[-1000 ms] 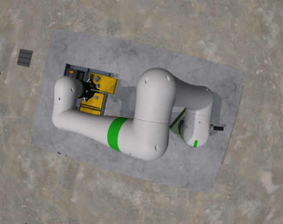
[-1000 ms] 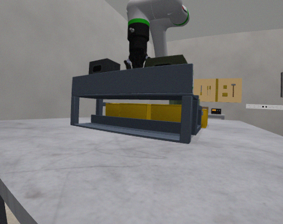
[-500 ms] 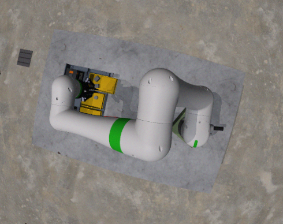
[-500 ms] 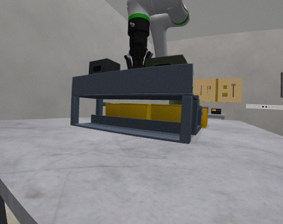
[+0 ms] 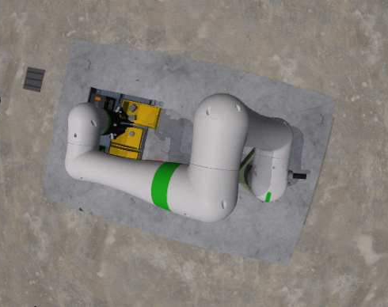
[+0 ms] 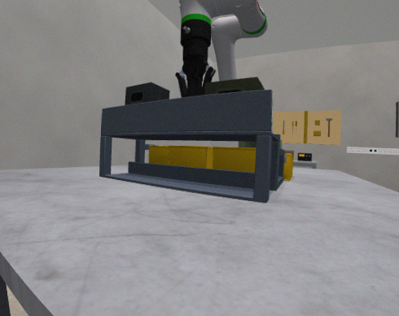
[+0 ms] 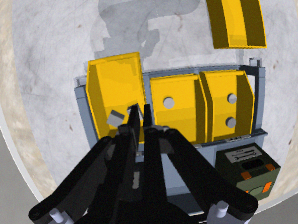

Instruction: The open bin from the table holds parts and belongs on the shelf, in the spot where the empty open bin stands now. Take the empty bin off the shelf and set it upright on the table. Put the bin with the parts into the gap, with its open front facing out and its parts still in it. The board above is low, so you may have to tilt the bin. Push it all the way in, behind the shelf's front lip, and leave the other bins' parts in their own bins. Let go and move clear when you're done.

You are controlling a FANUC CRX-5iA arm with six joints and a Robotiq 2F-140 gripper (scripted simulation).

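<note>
The grey part is 16 cm below my hand, 8 cm to the right of it and 3 cm ahead of it. From my hand the other things lie so: dark shelf 11 cm below, 9 cm ahead, 5 cm to the left; then black box 13 cm ahead, 7 cm to the right, 2 cm below.
</note>
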